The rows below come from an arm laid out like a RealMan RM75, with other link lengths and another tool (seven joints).
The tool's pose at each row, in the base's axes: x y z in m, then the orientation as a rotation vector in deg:
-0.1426, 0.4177, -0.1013, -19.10, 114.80, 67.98
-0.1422, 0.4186, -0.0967, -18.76, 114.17, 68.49
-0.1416, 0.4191, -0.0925, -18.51, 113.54, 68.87
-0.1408, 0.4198, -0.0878, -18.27, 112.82, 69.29
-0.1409, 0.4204, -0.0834, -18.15, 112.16, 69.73
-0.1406, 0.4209, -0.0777, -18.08, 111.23, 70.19
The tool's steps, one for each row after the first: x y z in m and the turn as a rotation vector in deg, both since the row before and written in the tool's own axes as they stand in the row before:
-0.0035, 0.0032, -0.0003, -0.41, -0.56, 0.18
-0.0034, 0.0026, -0.0004, -0.35, -0.54, 0.07
-0.0038, 0.0029, -0.0002, -0.41, -0.60, 0.05
-0.0030, 0.0032, -0.0006, -0.45, -0.49, 0.02
-0.0043, 0.0037, -0.0007, -0.56, -0.68, -0.10

